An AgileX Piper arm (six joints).
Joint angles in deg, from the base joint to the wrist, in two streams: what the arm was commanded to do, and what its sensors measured. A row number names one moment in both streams.
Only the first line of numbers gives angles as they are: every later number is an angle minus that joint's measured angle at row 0.
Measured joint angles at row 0:
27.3, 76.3, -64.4, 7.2, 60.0, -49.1
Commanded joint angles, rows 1 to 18:
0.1, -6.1, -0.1, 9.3, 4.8, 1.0
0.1, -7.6, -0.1, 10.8, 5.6, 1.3
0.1, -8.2, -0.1, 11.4, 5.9, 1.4
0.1, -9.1, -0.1, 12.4, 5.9, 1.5
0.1, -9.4, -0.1, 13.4, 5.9, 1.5
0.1, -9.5, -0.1, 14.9, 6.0, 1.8
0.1, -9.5, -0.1, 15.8, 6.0, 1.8
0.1, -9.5, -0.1, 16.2, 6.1, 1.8
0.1, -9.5, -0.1, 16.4, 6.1, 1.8
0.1, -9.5, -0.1, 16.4, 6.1, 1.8
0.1, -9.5, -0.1, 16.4, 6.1, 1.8
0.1, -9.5, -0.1, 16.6, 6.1, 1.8
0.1, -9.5, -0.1, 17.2, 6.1, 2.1
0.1, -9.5, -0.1, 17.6, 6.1, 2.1
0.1, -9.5, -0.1, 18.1, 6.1, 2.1
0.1, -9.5, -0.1, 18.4, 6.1, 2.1
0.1, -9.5, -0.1, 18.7, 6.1, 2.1
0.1, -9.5, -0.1, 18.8, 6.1, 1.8
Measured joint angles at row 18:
0.0, -9.0, 0.0, 16.5, 6.7, 1.8
